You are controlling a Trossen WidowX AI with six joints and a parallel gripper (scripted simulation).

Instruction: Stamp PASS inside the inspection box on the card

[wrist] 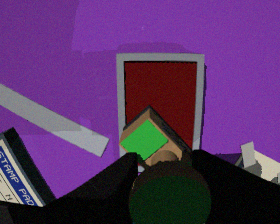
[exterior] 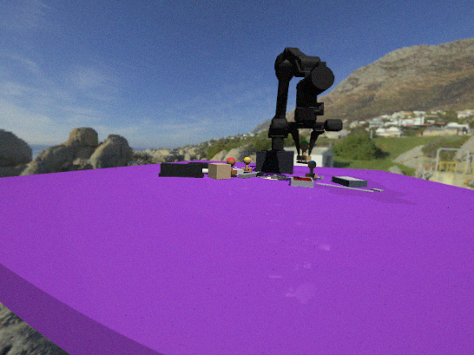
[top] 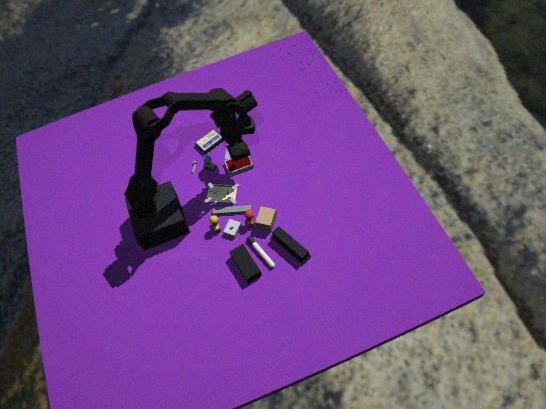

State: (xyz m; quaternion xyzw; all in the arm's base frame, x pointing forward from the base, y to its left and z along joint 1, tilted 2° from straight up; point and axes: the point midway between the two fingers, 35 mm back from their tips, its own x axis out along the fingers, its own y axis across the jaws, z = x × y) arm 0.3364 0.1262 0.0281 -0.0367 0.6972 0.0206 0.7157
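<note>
My gripper tip is 80 mm above the ink pad. The rest, counted from my gripper tip: blue-knobbed stamp: 100 mm behind, 30 mm to the left, 60 mm below; cream card: 90 mm behind, 90 mm to the right, 80 mm below; green-knobbed stamp: right at my gripper tip.
</note>
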